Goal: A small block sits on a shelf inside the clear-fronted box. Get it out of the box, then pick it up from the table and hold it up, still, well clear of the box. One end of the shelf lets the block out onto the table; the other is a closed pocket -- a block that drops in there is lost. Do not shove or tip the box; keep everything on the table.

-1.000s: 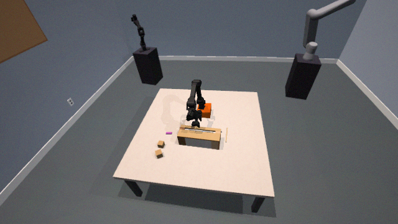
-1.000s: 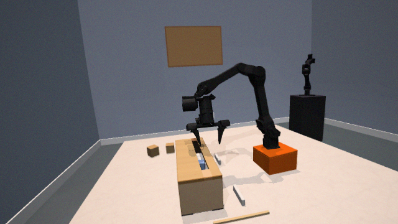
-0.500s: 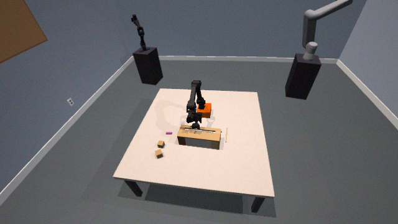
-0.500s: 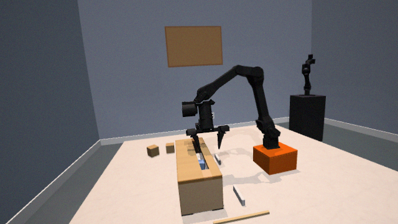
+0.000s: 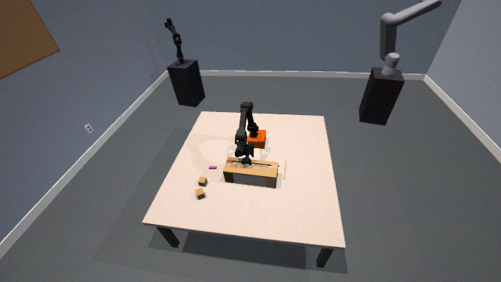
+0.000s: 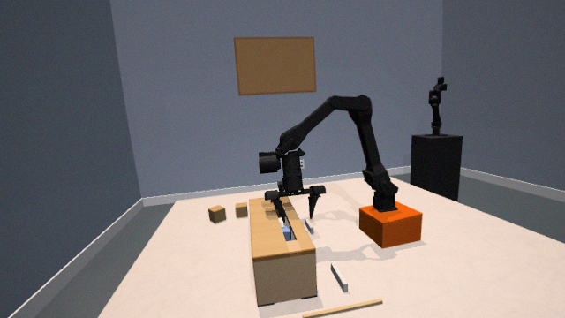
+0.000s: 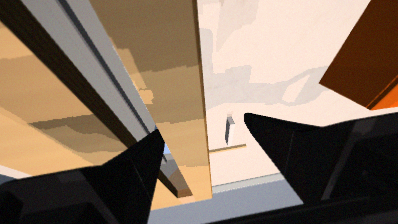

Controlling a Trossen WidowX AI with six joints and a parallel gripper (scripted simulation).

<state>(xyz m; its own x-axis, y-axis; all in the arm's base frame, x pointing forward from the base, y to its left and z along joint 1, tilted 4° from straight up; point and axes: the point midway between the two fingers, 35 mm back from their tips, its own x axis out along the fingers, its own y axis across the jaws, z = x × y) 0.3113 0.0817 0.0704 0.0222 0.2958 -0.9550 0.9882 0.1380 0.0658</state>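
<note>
Now: the box 30 mm ahead of my gripper tip, 10 mm to the left of it and 40 mm below it. From my gripper tip the other things lie so: thin wooden stick: 80 mm behind, 240 mm to the left, 100 mm below; blue block: 40 mm ahead, 40 mm to the left, 20 mm below.
</note>
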